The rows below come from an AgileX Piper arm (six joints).
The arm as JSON. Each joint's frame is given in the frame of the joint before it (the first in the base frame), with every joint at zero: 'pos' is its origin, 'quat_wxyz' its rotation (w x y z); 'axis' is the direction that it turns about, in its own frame. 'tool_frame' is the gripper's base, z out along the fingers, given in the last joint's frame.
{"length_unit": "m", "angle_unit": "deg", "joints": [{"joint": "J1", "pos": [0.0, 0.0, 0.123], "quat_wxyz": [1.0, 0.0, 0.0, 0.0], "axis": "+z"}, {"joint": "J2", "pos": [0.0, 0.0, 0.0], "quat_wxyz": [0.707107, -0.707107, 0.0, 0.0], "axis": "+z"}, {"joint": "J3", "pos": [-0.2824, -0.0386, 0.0], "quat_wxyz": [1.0, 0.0, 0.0, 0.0], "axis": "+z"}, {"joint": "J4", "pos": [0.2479, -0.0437, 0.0], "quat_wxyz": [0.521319, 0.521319, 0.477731, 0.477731], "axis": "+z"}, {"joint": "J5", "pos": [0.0, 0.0, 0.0], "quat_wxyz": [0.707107, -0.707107, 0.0, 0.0], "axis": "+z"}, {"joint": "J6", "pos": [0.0, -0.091, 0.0], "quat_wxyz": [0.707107, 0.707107, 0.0, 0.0], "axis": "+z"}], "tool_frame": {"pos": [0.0, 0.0, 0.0], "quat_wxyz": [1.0, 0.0, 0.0, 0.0]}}
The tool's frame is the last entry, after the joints.
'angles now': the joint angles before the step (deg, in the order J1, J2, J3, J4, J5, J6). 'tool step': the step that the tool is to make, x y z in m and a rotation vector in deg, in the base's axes. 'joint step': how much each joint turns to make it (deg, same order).
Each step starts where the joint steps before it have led.
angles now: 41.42 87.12 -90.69 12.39 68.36 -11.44
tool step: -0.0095 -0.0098 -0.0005 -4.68 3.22 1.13
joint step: 0.00 -0.96 0.13 -1.19 6.48 0.00
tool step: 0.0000 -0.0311 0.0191 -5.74 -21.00 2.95
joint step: -0.22 -6.74 4.13 -14.79 -8.93 -7.49
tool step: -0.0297 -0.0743 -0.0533 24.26 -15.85 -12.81
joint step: -12.68 -21.92 35.76 11.53 -40.57 -0.23
